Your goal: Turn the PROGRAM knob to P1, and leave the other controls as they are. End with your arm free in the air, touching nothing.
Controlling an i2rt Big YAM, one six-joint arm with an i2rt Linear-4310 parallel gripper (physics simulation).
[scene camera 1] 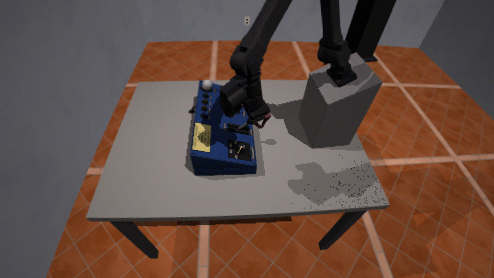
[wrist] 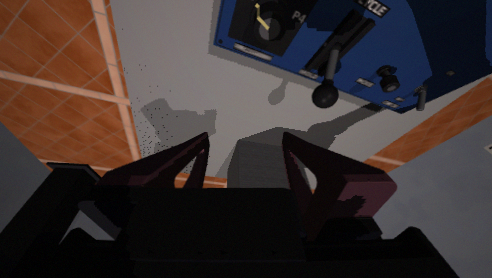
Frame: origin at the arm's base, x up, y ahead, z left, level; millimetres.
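Where they show: gripper, between the fingertips: (scene camera 1: pixel 257 121) (wrist: pixel 245 138); arm's base, origin of its link: (scene camera 1: pixel 341 75).
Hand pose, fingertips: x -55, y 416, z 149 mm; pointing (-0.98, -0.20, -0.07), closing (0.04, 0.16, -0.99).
Observation:
Each offset is from my fingertips to the top centre of the thing. "spot": to the spot under its first point. Level surfaces: height alone.
The blue control panel (scene camera 1: pixel 220 167) (wrist: pixel 400 47) sits on the table. Its PROGRAM knob @(dx -154, dy +51, dz -33 mm) (scene camera 1: pixel 241 149) (wrist: pixel 269 29) is a dark round knob on a black plate. Its yellow pointer line runs up and left in the wrist view, away from the P4 label @(spot: dx -184, dy +64, dz -74 mm) (wrist: pixel 298 16). The P1 label does not show in the wrist view, cut off by the top edge, and is too small to read in the scene view. My gripper (scene camera 1: pixel 261 121) (wrist: pixel 245 138) is open and empty. It hangs in the air by the panel's right edge, apart from the knob.
The CYCLE lever @(dx -111, dy -24, dz -142 mm) (wrist: pixel 325 95) stands out close to my fingers, with a gap showing in the wrist view. A small knob @(dx -145, dy +2, dz -268 mm) (wrist: pixel 388 81) and a toggle @(dx -150, dy -23, dz -386 mm) (wrist: pixel 421 99) stand beyond it. The grey pedestal (scene camera 1: pixel 335 120) (wrist: pixel 260 165) stands on the table @(dx -275 mm) (scene camera 1: pixel 145 185) at the right.

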